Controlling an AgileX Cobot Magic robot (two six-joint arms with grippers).
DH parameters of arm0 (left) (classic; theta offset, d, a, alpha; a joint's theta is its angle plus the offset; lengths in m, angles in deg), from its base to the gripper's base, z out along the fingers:
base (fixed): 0 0 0 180
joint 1: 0 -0.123 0 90
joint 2: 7.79 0 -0.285 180
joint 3: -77.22 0 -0.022 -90
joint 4: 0 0.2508 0 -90
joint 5: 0 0 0.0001 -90
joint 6: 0 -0.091 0 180
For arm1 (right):
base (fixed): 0 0 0 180
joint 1: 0 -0.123 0 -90
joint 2: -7.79 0 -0.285 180
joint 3: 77.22 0 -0.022 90
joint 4: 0 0.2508 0 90
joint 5: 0 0 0.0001 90
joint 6: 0 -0.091 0 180
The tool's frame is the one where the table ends.
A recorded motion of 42 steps. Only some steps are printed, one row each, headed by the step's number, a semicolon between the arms.
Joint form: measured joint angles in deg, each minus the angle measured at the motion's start. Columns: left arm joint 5, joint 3, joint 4, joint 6, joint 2, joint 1; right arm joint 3, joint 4, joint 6, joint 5, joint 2, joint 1.
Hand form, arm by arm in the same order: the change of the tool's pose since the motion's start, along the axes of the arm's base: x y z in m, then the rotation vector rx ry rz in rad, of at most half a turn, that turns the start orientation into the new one. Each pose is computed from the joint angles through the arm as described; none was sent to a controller.
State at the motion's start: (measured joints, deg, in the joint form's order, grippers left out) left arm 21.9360 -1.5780 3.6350 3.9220 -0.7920 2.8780; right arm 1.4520 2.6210 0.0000 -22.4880 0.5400 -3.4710
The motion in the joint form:
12: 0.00 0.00 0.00 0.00 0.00 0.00; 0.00 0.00 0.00 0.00 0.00 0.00
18: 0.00 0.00 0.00 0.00 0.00 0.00; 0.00 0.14 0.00 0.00 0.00 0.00
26: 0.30 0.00 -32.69 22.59 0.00 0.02; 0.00 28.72 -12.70 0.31 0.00 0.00
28: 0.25 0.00 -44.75 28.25 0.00 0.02; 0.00 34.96 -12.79 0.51 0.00 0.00
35: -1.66 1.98 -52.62 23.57 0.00 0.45; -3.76 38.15 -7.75 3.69 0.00 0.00
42: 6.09 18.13 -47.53 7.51 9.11 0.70; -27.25 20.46 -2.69 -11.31 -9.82 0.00
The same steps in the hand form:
12: 0.0000 0.0000 0.0000 0.0000 0.0000 0.0000; 0.0000 0.0000 0.0000 0.0000 0.0000 0.0000
18: 0.0000 0.0000 0.0000 0.0000 0.0000 0.0000; 0.0000 0.0001 0.0000 0.0024 0.0001 0.0002
26: -0.0014 -0.0189 0.0038 -0.9400 0.0863 0.0788; -0.0012 0.0163 0.0054 0.7076 0.0628 -0.0333
28: -0.0020 -0.0248 0.0080 -1.2408 0.1299 0.0926; -0.0014 0.0192 0.0078 0.8176 0.0709 -0.0263
35: -0.0026 -0.0263 0.0249 -1.3071 0.0742 0.0326; -0.0022 0.0175 0.0347 0.8003 -0.0570 0.0127
42: -0.0037 -0.0323 0.0989 -0.9382 0.0306 -0.1389; -0.0130 0.0175 0.1334 0.3875 -0.0782 0.1097

